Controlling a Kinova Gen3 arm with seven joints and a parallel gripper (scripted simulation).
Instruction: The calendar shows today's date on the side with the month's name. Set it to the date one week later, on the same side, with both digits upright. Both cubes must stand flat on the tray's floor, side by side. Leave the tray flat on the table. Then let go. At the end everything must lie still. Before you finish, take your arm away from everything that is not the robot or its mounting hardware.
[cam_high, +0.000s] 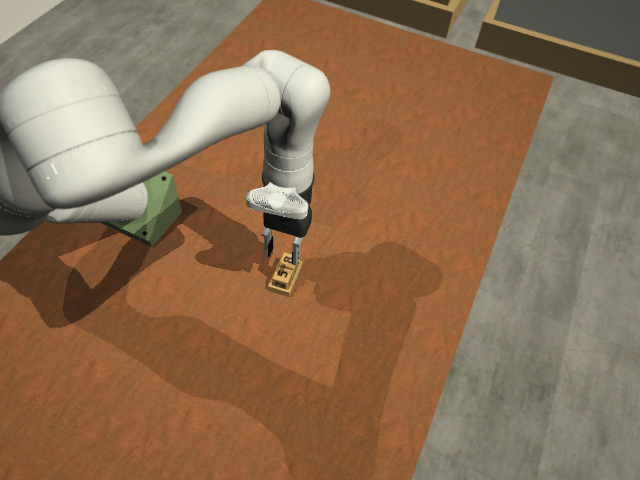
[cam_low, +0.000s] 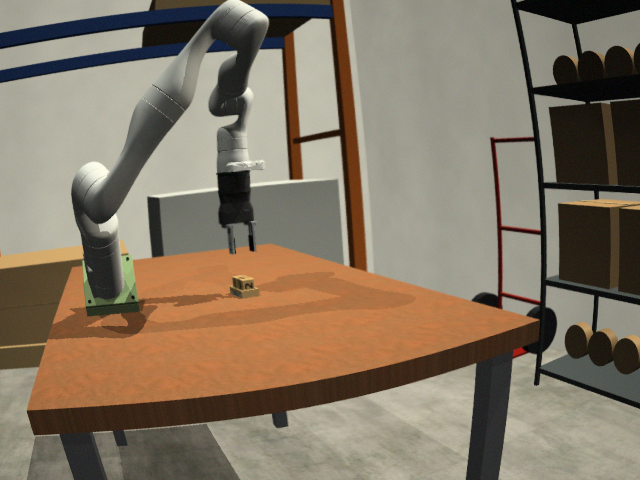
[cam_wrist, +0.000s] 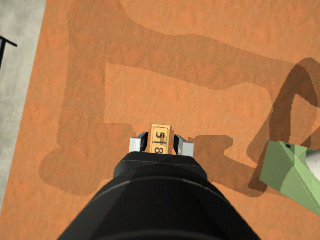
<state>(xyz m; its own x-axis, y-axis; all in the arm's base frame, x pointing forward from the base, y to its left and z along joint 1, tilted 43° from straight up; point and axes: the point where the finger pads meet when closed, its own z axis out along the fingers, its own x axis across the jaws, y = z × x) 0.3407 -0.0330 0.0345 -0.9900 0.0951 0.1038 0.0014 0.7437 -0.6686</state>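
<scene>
Now: the wooden calendar tray 11 cm below my hand and 2 cm to the left of it.
</scene>
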